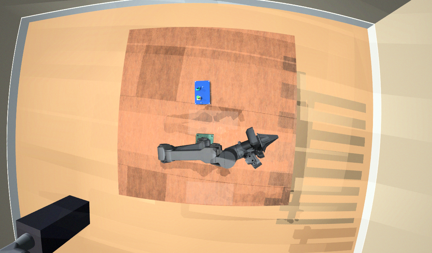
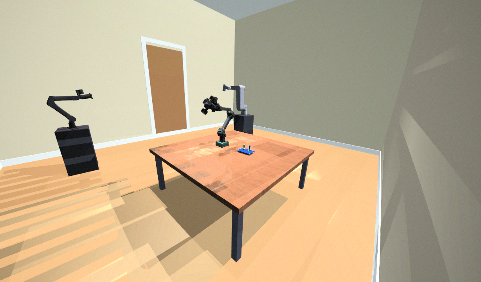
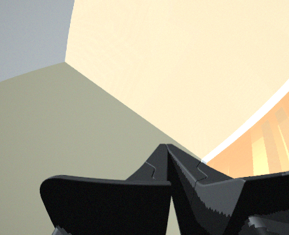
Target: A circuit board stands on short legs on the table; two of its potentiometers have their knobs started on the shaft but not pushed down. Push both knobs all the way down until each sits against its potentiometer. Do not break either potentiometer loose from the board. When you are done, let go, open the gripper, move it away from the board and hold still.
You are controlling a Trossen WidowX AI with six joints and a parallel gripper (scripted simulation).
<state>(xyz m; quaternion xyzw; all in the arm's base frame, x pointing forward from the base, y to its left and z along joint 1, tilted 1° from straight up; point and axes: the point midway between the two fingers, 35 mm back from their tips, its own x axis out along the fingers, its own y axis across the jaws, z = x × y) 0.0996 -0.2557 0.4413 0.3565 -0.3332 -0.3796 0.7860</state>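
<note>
My gripper tip is now 170 mm short of the green knob, 370 mm to the right of it and 440 mm above it. Also, from my gripper tip: blue knob 240 mm ahead, 380 mm to the left, 440 mm below.
</note>
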